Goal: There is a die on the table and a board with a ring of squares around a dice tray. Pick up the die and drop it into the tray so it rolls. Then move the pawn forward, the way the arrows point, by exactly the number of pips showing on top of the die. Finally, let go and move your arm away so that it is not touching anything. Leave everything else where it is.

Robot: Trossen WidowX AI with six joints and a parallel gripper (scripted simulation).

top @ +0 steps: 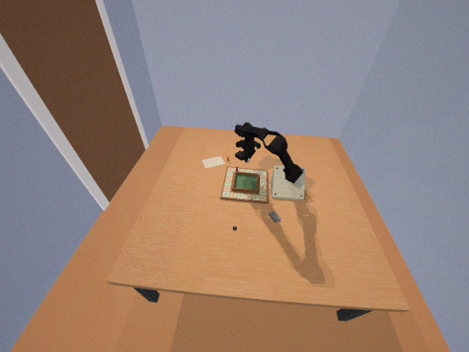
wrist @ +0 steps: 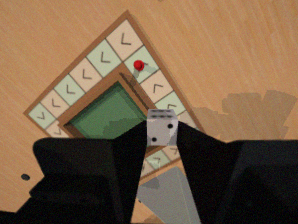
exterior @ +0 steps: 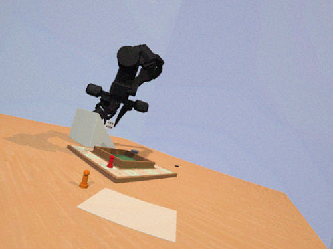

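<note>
My gripper tip is now 70 mm short of the red pawn, 10 mm to the left of it and 90 mm above it. Also, from my gripper tip: white die right at my gripper tip; then green tray 10 mm behind, 100 mm to the left, 110 mm below; then orange pawn 150 mm ahead, 110 mm to the right, 100 mm below.
</note>
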